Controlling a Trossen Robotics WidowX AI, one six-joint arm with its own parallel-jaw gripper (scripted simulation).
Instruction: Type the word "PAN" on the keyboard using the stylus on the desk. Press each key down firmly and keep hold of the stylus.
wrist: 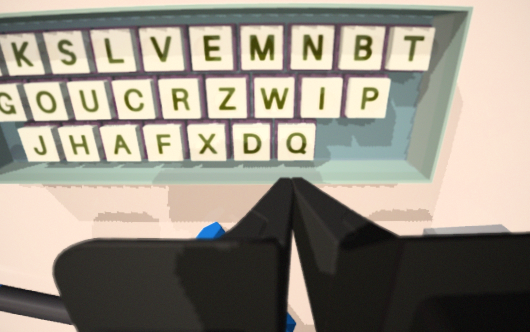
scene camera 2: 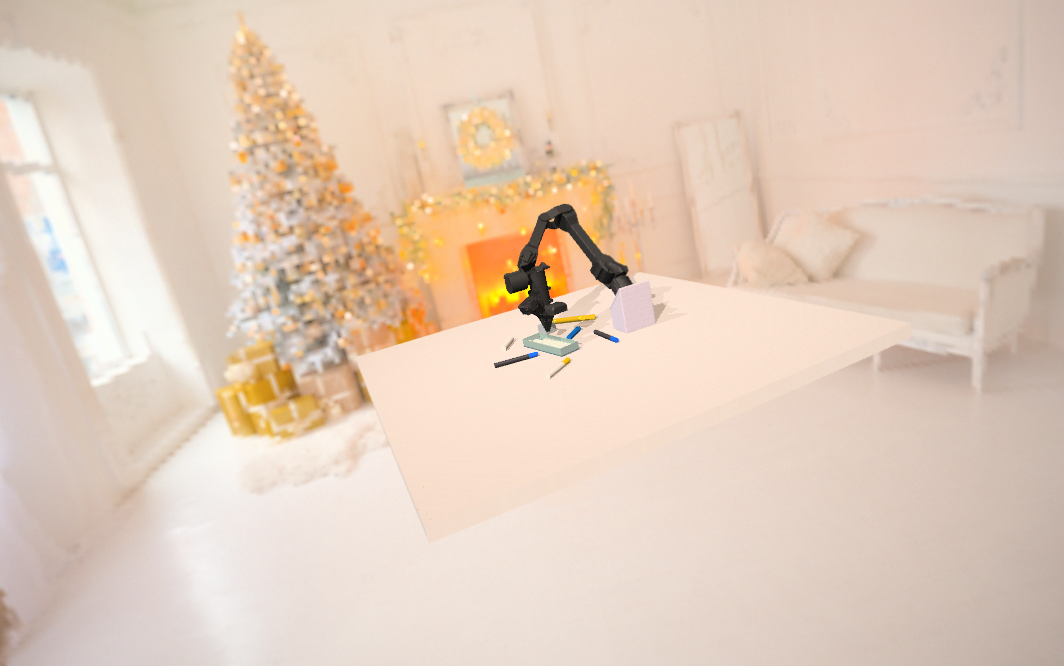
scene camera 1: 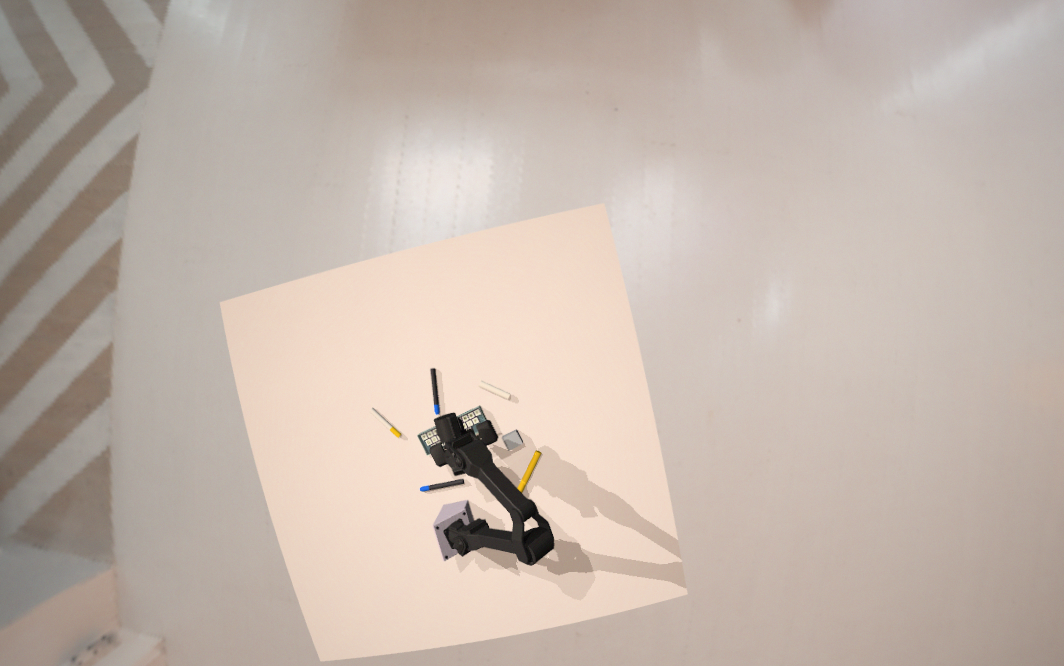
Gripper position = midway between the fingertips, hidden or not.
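Shut and holding nothing: my gripper (scene camera 2: pixel 548 331), (wrist: pixel 290 188), (scene camera 1: pixel 468 436).
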